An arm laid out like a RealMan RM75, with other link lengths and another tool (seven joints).
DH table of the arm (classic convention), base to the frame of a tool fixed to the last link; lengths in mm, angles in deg. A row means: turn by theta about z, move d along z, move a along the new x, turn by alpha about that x. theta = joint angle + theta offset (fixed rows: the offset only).
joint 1: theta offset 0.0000; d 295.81; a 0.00; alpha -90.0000
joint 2: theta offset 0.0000; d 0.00; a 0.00; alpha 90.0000
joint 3: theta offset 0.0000; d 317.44; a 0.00; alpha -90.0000
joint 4: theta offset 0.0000; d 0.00; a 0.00; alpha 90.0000
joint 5: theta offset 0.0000; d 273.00; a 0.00; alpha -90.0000
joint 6: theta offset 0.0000; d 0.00; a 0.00; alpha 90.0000
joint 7: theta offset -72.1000; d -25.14; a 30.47; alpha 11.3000
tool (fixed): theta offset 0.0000; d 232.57; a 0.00; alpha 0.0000
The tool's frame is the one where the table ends.
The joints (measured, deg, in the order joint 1, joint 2, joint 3, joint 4, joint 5, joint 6, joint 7), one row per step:
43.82 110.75 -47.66 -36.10 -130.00 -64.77 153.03
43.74 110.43 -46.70 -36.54 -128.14 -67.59 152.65
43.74 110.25 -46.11 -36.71 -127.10 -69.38 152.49
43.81 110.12 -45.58 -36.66 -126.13 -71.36 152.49
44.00 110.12 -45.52 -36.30 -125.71 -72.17 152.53
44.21 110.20 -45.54 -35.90 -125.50 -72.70 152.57
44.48 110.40 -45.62 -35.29 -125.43 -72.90 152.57
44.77 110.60 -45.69 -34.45 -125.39 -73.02 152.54
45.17 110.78 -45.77 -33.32 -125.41 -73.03 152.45
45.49 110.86 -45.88 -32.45 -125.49 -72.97 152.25
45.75 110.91 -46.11 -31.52 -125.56 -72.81 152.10
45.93 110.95 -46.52 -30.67 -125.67 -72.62 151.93
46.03 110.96 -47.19 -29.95 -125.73 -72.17 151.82
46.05 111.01 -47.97 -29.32 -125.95 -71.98 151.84
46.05 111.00 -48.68 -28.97 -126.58 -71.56 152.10
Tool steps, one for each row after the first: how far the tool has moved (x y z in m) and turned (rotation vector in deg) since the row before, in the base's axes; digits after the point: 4 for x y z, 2 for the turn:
-0.0078 -0.0022 0.0020 -0.85 2.74 0.75
-0.0049 -0.0017 0.0006 -0.67 1.68 0.45
-0.0051 -0.0029 -0.0016 -1.08 1.82 0.33
-0.0029 -0.0015 -0.0034 -0.80 0.83 0.10
-0.0023 -0.0014 -0.0041 -0.75 0.56 0.05
-0.0017 -0.0014 -0.0060 -0.76 0.42 -0.06
-0.0010 -0.0019 -0.0070 -0.84 0.43 -0.19
-0.0007 -0.0020 -0.0080 -0.95 0.38 -0.25
-0.0004 -0.0012 -0.0054 -0.68 0.08 -0.06
0.0007 -0.0017 -0.0055 -0.69 -0.02 -0.18
0.0013 -0.0021 -0.0053 -0.73 -0.23 -0.13
0.0021 -0.0016 -0.0045 -0.54 -0.50 -0.14
0.0026 -0.0031 -0.0052 -0.88 -0.58 -0.19
0.0038 -0.0019 -0.0026 -0.55 -1.04 -0.30

